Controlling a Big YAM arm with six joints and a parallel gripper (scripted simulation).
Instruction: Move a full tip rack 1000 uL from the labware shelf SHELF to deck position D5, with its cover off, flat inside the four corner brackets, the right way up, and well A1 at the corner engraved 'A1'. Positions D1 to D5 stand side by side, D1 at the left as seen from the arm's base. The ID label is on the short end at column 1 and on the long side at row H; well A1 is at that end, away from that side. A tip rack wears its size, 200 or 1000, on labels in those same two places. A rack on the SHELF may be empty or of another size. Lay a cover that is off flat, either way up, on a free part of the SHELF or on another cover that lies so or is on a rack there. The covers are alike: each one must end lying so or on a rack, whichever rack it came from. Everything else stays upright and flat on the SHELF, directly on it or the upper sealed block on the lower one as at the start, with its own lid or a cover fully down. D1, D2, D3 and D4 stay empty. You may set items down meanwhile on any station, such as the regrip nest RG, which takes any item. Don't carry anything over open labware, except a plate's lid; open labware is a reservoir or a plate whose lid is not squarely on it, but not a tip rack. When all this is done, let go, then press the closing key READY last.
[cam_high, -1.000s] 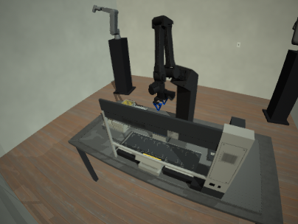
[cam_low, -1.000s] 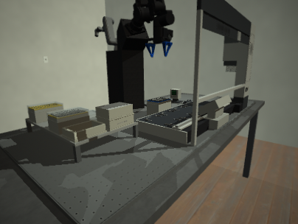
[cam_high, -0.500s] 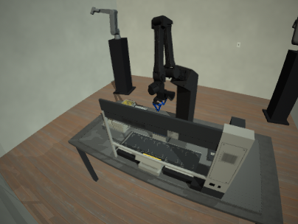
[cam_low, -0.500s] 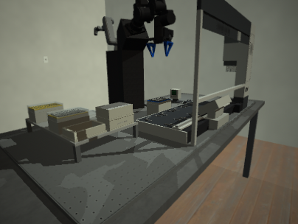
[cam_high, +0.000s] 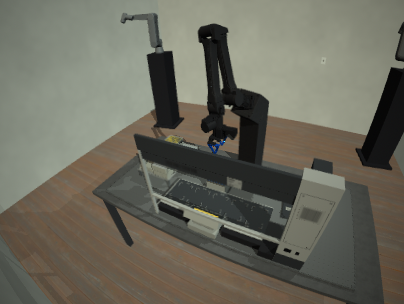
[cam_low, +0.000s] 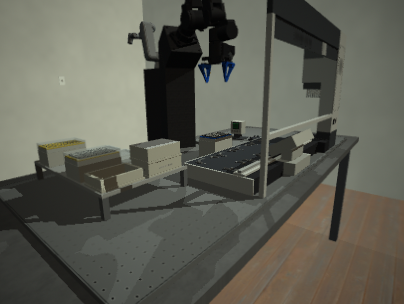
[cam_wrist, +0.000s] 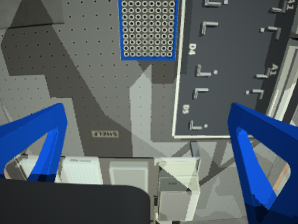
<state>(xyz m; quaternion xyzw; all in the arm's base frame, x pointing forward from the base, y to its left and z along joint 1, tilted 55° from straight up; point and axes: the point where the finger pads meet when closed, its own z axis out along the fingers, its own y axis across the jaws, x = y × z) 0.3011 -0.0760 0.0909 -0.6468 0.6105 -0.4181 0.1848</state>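
Now: the tip rack 25 cm below my hand and 1 cm to the left of it. The rest, counted from my hand: dark gantry beam 36 cm ahead, 18 cm above, 5 cm to the left; gantry post 30 cm to the right, 30 cm ahead, 10 cm below; pale block 40 cm to the right, 21 cm below, 1 cm ahead.
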